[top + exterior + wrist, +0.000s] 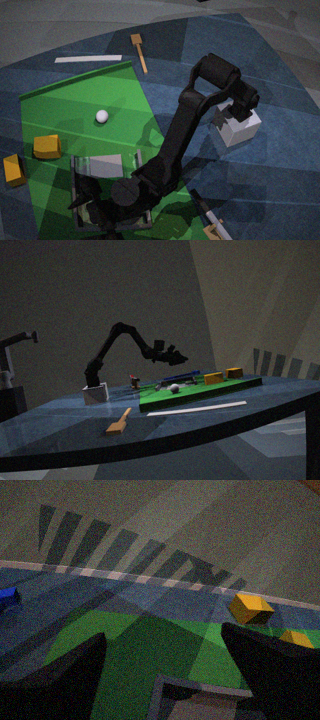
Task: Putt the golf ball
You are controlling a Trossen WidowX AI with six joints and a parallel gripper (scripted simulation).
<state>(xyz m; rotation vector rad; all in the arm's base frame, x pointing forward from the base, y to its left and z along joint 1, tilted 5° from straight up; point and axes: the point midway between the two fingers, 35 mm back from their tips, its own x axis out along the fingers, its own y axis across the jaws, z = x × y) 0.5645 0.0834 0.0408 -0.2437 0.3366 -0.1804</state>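
Now: gripper tip 32 cm past the putter, 20 cm to the right of it and 7 cm above it. The rest, counted from my gripper tip: white golf ball (32 cm to the right, 23 cm behind, 11 cm below); then wooden stand (32 cm behind, 22 cm to the left, 9 cm below); then green course (20 cm to the right, 13 cm below, 13 cm behind).
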